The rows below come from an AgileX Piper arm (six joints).
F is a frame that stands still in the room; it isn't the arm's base.
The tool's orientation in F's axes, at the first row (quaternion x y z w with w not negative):
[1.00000, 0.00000, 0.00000, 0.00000]
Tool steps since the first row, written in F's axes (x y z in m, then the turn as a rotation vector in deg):
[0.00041, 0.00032, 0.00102, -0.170, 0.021, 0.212]
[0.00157, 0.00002, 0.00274, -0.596, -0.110, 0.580]
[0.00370, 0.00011, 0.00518, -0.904, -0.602, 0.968]
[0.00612, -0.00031, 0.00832, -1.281, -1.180, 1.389]
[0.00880, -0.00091, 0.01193, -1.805, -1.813, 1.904]
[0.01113, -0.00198, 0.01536, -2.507, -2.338, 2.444]
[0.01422, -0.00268, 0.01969, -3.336, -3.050, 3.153]
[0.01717, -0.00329, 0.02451, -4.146, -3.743, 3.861]
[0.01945, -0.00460, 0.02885, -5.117, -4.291, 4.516]
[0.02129, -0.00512, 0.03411, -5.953, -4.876, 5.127]
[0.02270, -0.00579, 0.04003, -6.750, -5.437, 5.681]
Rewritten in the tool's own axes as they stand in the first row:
[0.00041, -0.00032, -0.00102, -0.170, -0.021, -0.212]
[0.00157, -0.00002, -0.00274, -0.596, 0.110, -0.580]
[0.00370, -0.00011, -0.00518, -0.904, 0.602, -0.968]
[0.00612, 0.00031, -0.00832, -1.281, 1.180, -1.389]
[0.00880, 0.00091, -0.01193, -1.805, 1.813, -1.904]
[0.01113, 0.00198, -0.01536, -2.507, 2.338, -2.444]
[0.01422, 0.00268, -0.01969, -3.336, 3.050, -3.153]
[0.01717, 0.00329, -0.02451, -4.146, 3.743, -3.861]
[0.01945, 0.00460, -0.02885, -5.117, 4.291, -4.516]
[0.02129, 0.00512, -0.03411, -5.953, 4.876, -5.127]
[0.02270, 0.00579, -0.04003, -6.750, 5.437, -5.681]

